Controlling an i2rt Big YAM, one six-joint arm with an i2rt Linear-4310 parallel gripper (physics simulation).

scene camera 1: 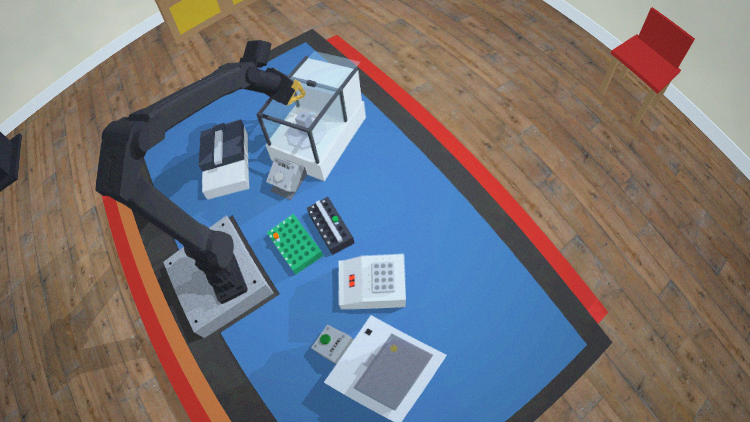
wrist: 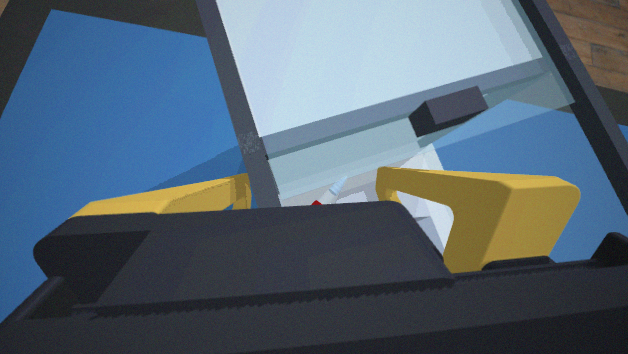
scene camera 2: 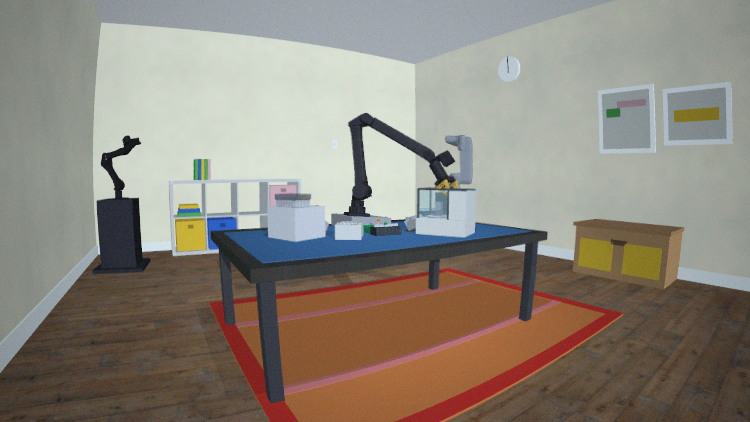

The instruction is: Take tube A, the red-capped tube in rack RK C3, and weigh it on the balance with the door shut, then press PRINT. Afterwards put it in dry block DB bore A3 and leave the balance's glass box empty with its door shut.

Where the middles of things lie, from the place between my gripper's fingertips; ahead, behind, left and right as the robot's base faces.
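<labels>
The balance (scene camera 1: 316, 142) sits 30 mm ahead of my hand, 50 mm to the right of it and 60 mm below it. Counting from my hand again, I find the PRINT button box (scene camera 1: 286, 177) 100 mm behind, 150 mm to the right and 130 mm below. The green-button box (scene camera 1: 332, 343) is 200 mm behind my hand, 630 mm to the right of it and 130 mm below it, and the grey-topped device (scene camera 1: 383, 367) is 140 mm behind my hand, 740 mm to the right of it and 80 mm below it.
</labels>
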